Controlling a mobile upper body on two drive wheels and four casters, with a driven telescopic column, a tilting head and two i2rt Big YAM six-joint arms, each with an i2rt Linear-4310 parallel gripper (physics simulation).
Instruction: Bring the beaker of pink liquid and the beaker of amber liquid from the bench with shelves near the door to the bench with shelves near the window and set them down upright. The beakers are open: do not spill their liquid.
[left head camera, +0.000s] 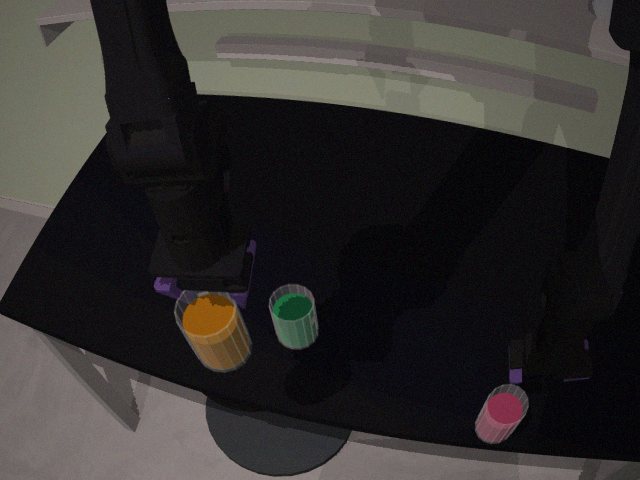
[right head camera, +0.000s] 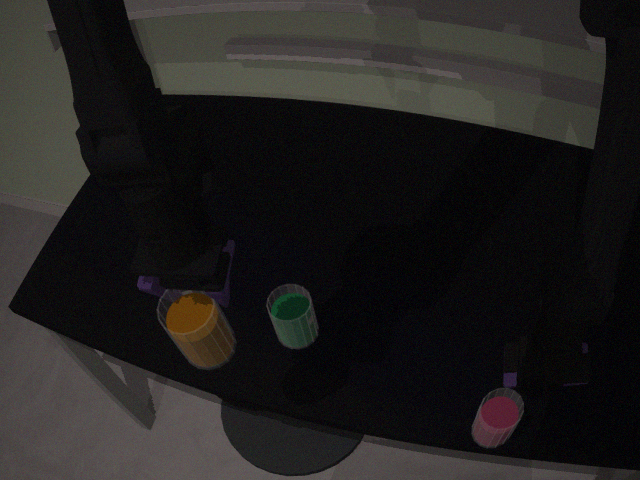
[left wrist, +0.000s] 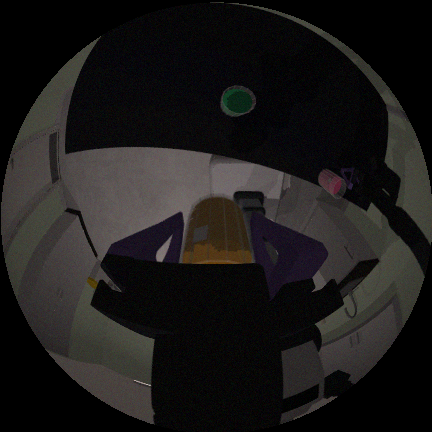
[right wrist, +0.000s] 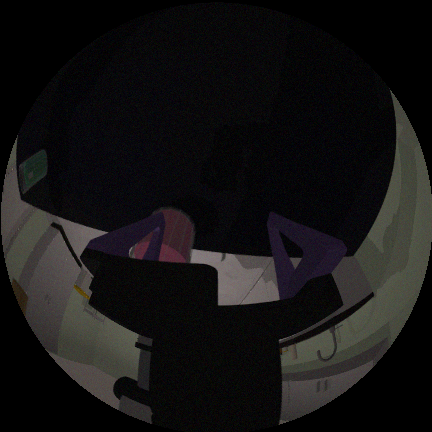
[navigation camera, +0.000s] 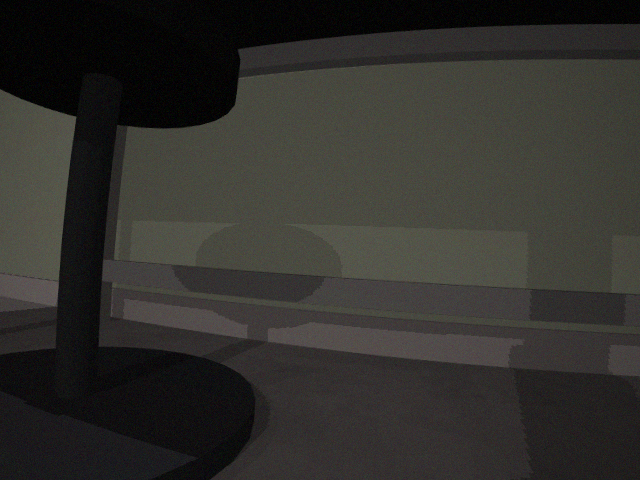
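The beaker of amber liquid (left head camera: 214, 335) (right head camera: 199, 333) (left wrist: 216, 230) is between the purple fingers of my left gripper (left head camera: 206, 299) (right head camera: 188, 297) (left wrist: 216, 217), which is shut on it and holds it near upright by the bench's front edge. The beaker of pink liquid (left head camera: 500, 415) (right head camera: 497, 419) (left wrist: 331, 183) (right wrist: 177, 230) stands upright near the front edge of the black bench (left head camera: 310, 155) (right head camera: 310, 155). My right gripper (left head camera: 545, 377) (right head camera: 542, 381) (right wrist: 215, 217) is wide open beside it; in the right wrist view one finger overlaps the beaker, which is not between the fingers.
A beaker of green liquid (left head camera: 294, 320) (right head camera: 293, 320) (left wrist: 238, 101) (right wrist: 33, 170) stands on the bench just right of the amber beaker in the head views. A dark round stool (left head camera: 279, 444) (right head camera: 294, 444) (navigation camera: 87, 206) is under the front edge. Pale rails (left head camera: 289, 49) run behind the bench.
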